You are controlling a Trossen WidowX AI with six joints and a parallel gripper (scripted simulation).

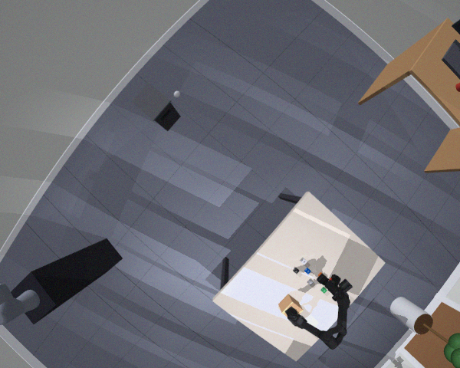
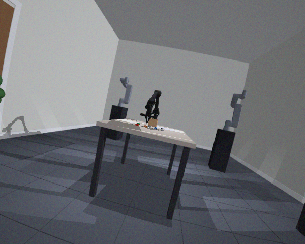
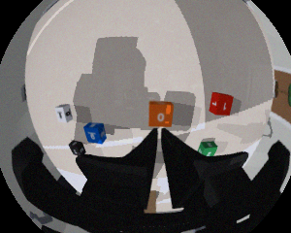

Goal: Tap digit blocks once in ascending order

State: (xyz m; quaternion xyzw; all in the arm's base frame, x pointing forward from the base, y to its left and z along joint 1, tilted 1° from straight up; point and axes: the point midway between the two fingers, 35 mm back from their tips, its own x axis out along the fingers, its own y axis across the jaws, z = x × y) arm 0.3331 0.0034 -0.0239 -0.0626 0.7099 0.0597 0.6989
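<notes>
The orange block is 10 mm ahead of my gripper tip and 30 mm below it. The rest, counted from my gripper tip: blue block 50 mm behind, 100 mm to the left, 30 mm below; grey block 90 mm behind, 10 mm to the left, 30 mm below; red block 50 mm ahead, 100 mm to the right, 30 mm below.
</notes>
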